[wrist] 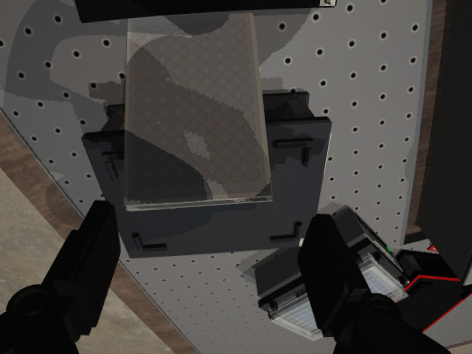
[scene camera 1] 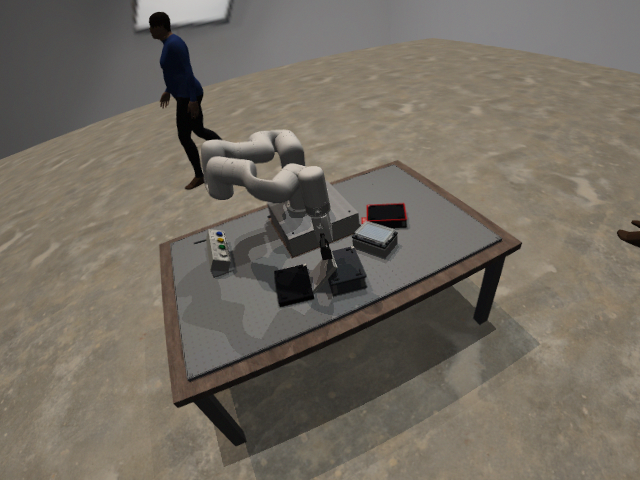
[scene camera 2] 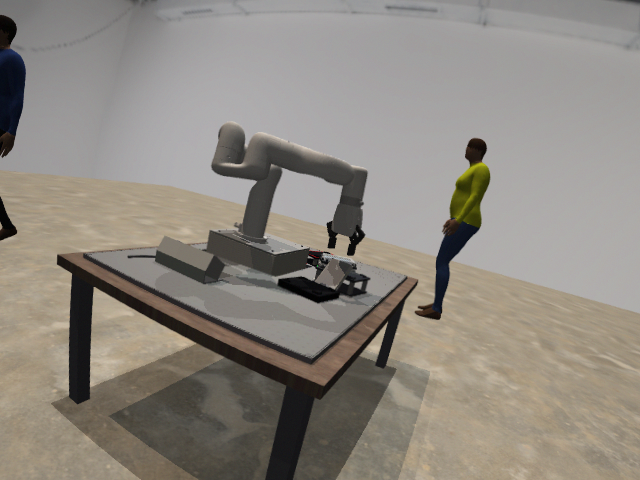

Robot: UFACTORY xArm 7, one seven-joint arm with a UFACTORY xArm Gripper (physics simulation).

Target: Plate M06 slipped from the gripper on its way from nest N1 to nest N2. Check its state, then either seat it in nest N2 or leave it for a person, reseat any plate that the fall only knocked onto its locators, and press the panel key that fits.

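Frame: origin at the arm's base, x ahead, y left, z up, level; centimetres.
Seen in the pictures: gripper, fingertip midpoint: (wrist: 214,231) (scene camera 1: 327,249) (scene camera 2: 340,251); arm's base, origin of the base link: (scene camera 1: 301,205) (scene camera 2: 251,237).
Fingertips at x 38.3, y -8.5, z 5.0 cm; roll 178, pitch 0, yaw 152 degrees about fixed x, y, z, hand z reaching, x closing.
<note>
Pixels of each thing's middle, then the offset from my fingertips to it. "spot": a spot on its surface instead.
- clear plate with round wells, body centre: (wrist: 194,102) (scene camera 2: 332,275) (scene camera 1: 322,271) dx +0.0, dy -3.2, dz -8.1 cm
- raised dark nest, body centre: (wrist: 214,181) (scene camera 1: 343,269) (scene camera 2: 341,279) dx +1.9, dy +4.2, dz -10.1 cm
- low black nest, body centre: (scene camera 2: 308,287) (scene camera 1: 293,283) dx -4.5, dy -13.1, dz -11.8 cm
- panel, body centre: (scene camera 2: 189,257) (scene camera 1: 217,249) dx -38.4, dy -31.4, dz -9.0 cm
- pale plate, body centre: (wrist: 338,306) (scene camera 1: 374,231) (scene camera 2: 338,258) dx -5.0, dy +22.6, dz -6.5 cm
- dark grey unit, surface spot: (wrist: 280,275) (scene camera 1: 376,249) spot: dx +0.2, dy +19.5, dz -10.1 cm
- red-edged black tray, body centre: (wrist: 409,301) (scene camera 1: 386,215) (scene camera 2: 321,258) dx -15.6, dy +36.2, dz -10.9 cm
A clear plate with round wells (scene camera 1: 323,274) (scene camera 2: 333,273) (wrist: 195,100) leans tilted, its upper end over the raised dark nest (scene camera 1: 348,266) (scene camera 2: 360,278) (wrist: 200,232) and its lower end towards the low black nest (scene camera 1: 293,285) (scene camera 2: 308,288) (wrist: 200,6). Corner locators show on the raised nest. No label on the plate is readable, and I cannot tell which nest is N1 or N2. My gripper (scene camera 1: 326,254) (scene camera 2: 341,250) (wrist: 214,231) is open and empty above the raised nest. The panel (scene camera 1: 219,253) (scene camera 2: 186,262) has blue, yellow, green and white keys.
A pale plate (scene camera 1: 375,233) (wrist: 296,315) sits on a dark grey unit (scene camera 1: 376,246) (wrist: 280,275), partly hidden by a finger in the wrist view. Behind it is a red-edged black tray (scene camera 1: 386,212) (wrist: 435,300). People in blue (scene camera 1: 178,67) and yellow (scene camera 2: 470,196) are near the table.
</note>
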